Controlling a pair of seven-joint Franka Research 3 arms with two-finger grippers.
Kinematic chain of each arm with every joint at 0, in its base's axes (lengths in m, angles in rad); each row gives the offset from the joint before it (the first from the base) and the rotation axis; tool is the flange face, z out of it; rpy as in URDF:
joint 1: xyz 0 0 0.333 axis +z
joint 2: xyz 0 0 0 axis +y
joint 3: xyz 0 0 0.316 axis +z
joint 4: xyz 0.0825 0 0 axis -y
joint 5: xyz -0.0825 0 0.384 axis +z
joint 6: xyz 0 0 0 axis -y
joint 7: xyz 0.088 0 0 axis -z
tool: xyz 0 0 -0.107 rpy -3.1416 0 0
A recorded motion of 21 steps. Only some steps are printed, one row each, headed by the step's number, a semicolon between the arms.
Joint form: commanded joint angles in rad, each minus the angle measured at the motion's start. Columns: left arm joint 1, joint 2, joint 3, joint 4, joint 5, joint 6, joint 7; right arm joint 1, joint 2, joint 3, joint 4, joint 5, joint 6, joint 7.
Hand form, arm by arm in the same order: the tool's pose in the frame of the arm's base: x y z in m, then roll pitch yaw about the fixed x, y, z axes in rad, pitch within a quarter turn. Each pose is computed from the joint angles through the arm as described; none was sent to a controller.
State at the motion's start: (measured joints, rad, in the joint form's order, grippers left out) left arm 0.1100 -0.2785 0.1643 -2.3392 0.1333 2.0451 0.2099; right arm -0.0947 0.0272 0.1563 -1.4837 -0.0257 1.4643 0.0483
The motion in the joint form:
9: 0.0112 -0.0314 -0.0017 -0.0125 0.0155 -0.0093 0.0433; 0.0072 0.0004 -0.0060 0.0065 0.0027 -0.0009 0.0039
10: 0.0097 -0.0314 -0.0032 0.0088 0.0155 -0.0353 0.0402; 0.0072 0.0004 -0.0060 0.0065 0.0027 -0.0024 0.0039
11: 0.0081 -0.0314 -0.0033 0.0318 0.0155 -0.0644 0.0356; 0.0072 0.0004 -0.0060 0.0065 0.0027 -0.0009 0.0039
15: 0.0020 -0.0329 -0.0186 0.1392 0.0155 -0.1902 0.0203; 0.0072 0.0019 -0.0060 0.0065 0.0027 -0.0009 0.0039
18: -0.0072 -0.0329 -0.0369 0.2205 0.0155 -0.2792 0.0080; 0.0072 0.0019 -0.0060 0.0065 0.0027 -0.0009 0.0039
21: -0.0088 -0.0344 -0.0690 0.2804 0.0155 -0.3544 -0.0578; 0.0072 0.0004 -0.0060 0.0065 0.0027 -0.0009 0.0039
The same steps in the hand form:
9: 0.4290 0.1362 0.4491 -3.0640 0.0314 -0.0434; 0.5515 0.0307 0.6439 3.1206 0.0400 0.0082
10: 0.4307 0.1362 0.4569 -3.0632 0.0361 -0.0400; 0.5513 0.0307 0.6438 3.1206 0.0415 0.0082
11: 0.4321 0.1367 0.4651 -3.0631 0.0420 -0.0335; 0.5515 0.0307 0.6439 3.1206 0.0400 0.0082
15: 0.4383 0.1322 0.5063 -3.0560 0.0589 -0.0220; 0.5519 0.0307 0.6431 3.1208 0.0415 0.0082
18: 0.4424 0.1224 0.5380 -3.0480 0.0665 -0.0236; 0.5519 0.0307 0.6431 3.1208 0.0415 0.0082
21: 0.4438 0.1075 0.5616 -3.0342 0.0744 0.0210; 0.5515 0.0307 0.6439 3.1206 0.0400 0.0082

